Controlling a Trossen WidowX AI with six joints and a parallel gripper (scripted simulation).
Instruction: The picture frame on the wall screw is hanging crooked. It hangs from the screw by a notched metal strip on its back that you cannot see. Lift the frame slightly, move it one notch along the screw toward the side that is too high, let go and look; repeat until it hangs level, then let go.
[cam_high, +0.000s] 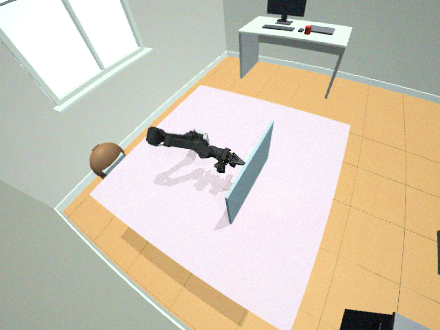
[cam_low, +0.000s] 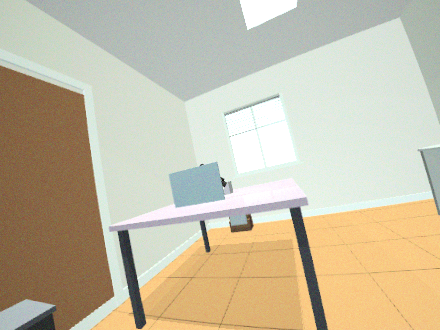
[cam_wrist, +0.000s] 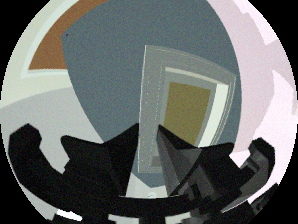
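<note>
Right now my gripper tip is 10 mm short of the picture frame, 20 mm to the right of it and 50 mm above it. The rest, counted from my gripper tip: grey-blue wall panel 20 mm ahead, 60 mm below.
</note>
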